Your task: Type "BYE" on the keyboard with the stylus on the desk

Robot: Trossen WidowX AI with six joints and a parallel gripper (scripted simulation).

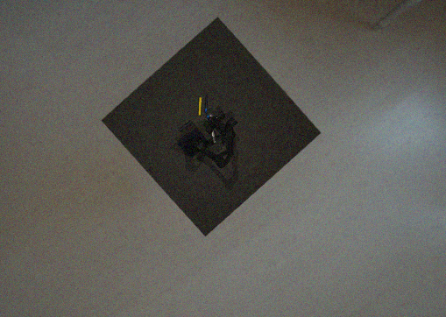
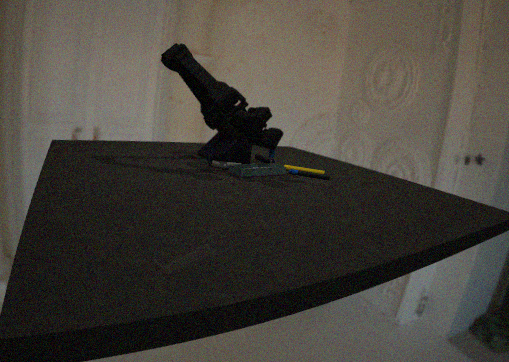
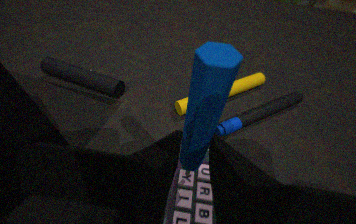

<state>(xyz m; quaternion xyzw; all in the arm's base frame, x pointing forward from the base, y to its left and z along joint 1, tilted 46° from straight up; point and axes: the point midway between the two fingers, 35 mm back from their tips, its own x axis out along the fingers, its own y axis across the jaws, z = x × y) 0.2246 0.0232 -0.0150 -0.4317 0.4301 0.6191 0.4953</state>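
The white stick is 130 mm to the right of my gripper tip, 70 mm below it and 60 mm behind it. Round my gripper tip: dark pen (180 mm behind, 90 mm to the left, 70 mm below); blue stylus (20 mm below); yellow stick (130 mm to the left, 70 mm below, 10 mm ahead).
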